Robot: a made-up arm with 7 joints.
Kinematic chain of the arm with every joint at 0, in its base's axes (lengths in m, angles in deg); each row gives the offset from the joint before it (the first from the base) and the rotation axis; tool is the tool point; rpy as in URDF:
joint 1: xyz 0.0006 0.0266 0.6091 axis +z
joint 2: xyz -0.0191 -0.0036 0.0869 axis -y
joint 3: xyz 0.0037 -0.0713 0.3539 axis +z
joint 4: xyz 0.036 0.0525 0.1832 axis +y
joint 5: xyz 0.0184 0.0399 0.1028 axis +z
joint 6: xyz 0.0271 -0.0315 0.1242 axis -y
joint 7: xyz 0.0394 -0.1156 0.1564 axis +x
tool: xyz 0.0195 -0.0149 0.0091 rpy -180 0 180
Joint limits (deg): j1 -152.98..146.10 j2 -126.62..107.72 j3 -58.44..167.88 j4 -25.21..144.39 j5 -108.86..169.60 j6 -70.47..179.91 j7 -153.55..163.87
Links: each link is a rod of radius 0.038 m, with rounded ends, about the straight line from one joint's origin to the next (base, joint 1, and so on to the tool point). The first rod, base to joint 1, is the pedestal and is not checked.
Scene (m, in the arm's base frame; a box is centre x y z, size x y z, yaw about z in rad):
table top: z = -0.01
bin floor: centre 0.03 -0.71 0 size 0.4 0.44 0.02 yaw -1.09
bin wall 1: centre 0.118 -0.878 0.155 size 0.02 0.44 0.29 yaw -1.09
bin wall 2: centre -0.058 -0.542 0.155 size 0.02 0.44 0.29 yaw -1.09
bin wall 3: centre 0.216 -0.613 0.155 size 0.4 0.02 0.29 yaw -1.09
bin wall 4: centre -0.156 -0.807 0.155 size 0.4 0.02 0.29 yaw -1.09
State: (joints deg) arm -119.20 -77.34 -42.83 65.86 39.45 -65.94 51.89
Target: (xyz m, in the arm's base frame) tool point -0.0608 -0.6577 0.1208
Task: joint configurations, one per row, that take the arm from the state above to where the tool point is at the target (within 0.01 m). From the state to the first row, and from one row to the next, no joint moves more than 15 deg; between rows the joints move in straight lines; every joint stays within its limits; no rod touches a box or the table.
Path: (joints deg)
1: -106.37 -75.67 -38.63 56.84 42.96 -61.67 50.26
2: -93.55 -74.00 -34.42 47.83 46.46 -57.40 48.63
3: -80.72 -72.33 -30.22 38.81 49.97 -53.13 47.00
4: -81.56 -84.06 -31.36 28.38 52.19 -45.41 46.20
5: -82.39 -95.79 -32.51 17.95 54.42 -37.69 45.40
6: -83.22 -107.51 -33.66 7.52 56.64 -29.97 44.61

